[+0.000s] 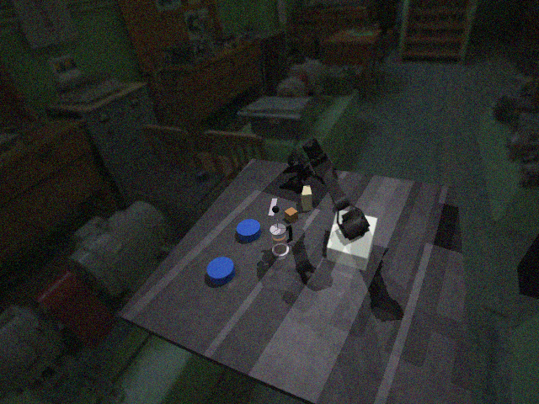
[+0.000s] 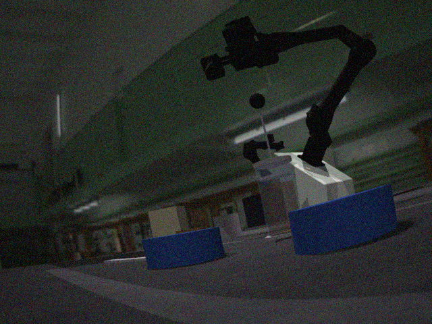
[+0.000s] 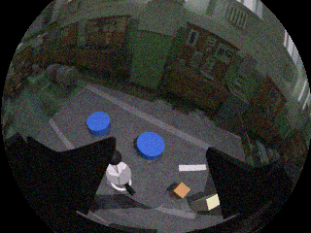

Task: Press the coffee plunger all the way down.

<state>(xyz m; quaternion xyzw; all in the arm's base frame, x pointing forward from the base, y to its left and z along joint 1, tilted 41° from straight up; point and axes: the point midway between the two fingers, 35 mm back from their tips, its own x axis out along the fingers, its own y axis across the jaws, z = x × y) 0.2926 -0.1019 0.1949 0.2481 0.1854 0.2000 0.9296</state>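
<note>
Now: the coffee press 5 cm to the left of my gripper tip and 24 cm below it.
</note>
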